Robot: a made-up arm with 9 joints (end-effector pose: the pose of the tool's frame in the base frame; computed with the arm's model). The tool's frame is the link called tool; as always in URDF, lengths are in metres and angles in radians. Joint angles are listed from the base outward.
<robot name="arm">
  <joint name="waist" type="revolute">
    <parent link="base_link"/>
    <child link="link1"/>
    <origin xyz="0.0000 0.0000 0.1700"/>
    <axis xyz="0 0 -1"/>
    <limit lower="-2.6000" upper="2.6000" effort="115" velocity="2"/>
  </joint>
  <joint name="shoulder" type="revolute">
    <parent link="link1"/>
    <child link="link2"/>
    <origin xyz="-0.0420 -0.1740 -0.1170"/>
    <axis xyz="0 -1 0"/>
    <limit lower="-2.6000" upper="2.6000" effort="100" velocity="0.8"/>
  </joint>
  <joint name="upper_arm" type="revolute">
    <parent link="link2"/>
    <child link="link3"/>
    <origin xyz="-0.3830 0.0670 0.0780"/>
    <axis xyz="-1 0 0"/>
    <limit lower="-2.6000" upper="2.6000" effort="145" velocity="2.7"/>
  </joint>
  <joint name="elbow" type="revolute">
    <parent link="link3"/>
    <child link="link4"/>
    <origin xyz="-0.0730 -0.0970 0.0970"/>
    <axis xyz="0 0 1"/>
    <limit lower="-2.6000" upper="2.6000" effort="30" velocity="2.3"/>
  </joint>
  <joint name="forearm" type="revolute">
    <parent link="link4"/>
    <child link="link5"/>
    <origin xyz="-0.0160 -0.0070 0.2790"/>
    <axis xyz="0 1 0"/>
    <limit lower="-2.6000" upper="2.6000" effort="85" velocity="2"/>
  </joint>
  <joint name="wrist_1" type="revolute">
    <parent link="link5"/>
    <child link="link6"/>
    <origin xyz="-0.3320 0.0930 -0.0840"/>
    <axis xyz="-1 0 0"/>
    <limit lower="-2.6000" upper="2.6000" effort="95" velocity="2.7"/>
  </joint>
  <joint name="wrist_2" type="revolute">
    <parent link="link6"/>
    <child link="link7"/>
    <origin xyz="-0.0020 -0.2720 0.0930"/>
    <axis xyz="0 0 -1"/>
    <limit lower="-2.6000" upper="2.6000" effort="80" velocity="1.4"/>
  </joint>
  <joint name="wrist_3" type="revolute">
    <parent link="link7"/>
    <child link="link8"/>
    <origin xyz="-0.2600 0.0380 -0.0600"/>
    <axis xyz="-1 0 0"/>
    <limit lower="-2.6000" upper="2.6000" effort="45" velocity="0.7"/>
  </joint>
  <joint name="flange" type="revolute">
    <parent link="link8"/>
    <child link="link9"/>
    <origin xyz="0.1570 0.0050 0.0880"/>
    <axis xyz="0 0 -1"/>
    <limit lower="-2.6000" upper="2.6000" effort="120" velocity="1.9"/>
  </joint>
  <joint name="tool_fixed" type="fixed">
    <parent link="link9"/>
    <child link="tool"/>
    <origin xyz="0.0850 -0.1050 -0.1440"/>
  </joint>
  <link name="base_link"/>
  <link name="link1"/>
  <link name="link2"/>
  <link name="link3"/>
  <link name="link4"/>
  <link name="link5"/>
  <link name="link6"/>
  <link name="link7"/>
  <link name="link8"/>
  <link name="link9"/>
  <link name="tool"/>
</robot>
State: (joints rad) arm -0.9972 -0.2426 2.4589 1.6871 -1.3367 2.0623 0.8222 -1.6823 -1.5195
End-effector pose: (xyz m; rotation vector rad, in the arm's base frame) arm -0.5386 -0.5133 0.3685 -0.0016 -0.3564 -1.8297
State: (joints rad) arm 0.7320 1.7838 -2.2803 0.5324 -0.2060 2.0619 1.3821 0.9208 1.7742
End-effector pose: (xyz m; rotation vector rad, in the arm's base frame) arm 0.1442 -0.3662 -0.7722 -1.5562 -0.0234 2.0234
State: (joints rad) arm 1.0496 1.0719 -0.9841 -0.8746 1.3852 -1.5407 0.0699 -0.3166 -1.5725
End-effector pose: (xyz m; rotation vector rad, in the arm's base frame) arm -0.8966 0.4443 -0.1806 1.9636 -2.2207 -0.2526
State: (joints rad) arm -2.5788 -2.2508 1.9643 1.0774 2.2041 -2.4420 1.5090 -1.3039 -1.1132
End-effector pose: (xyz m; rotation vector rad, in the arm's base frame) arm -0.6105 -0.3418 0.7304 0.1118 1.8494 -2.1179
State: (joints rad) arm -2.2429 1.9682 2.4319 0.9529 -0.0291 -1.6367 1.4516 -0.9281 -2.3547
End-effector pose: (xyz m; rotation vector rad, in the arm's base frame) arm -0.1448 -0.0818 -0.5187 0.9665 -1.8717 1.3649
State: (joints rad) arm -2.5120 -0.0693 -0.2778 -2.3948 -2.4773 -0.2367 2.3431 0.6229 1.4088
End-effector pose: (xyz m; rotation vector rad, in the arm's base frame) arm 0.7631 -0.0436 0.3658 1.7865 0.7826 -1.7639
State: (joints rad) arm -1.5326 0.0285 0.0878 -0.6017 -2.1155 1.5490 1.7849 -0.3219 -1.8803
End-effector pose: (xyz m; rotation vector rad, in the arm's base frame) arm 0.0364 -0.5316 0.2475 -0.3012 -1.9511 -0.9762
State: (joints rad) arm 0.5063 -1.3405 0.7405 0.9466 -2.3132 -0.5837 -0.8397 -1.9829 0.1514
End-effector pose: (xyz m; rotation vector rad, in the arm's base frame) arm 0.0893 0.1907 0.1950 -2.2865 -0.1484 -2.1470
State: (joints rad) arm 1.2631 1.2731 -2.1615 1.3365 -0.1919 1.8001 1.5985 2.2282 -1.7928
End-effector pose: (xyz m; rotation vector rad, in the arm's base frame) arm -0.0990 -0.3768 -0.7715 0.2520 -0.5851 -0.4684
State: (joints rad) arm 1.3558 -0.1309 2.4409 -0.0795 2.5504 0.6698 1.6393 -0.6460 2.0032
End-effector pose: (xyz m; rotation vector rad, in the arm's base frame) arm 0.2449 0.4357 -0.2330 1.8409 0.6339 -0.8375
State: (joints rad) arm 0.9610 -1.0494 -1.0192 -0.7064 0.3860 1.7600 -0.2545 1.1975 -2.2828
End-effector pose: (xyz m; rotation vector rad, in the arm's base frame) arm -0.4676 -0.4501 0.9380 -1.4316 -1.0279 -2.3449
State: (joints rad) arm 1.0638 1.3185 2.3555 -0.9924 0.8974 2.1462 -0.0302 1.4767 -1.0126
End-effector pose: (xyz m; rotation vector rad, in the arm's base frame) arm 0.4556 -0.1680 -0.3576 -1.8790 -1.6978 0.7780
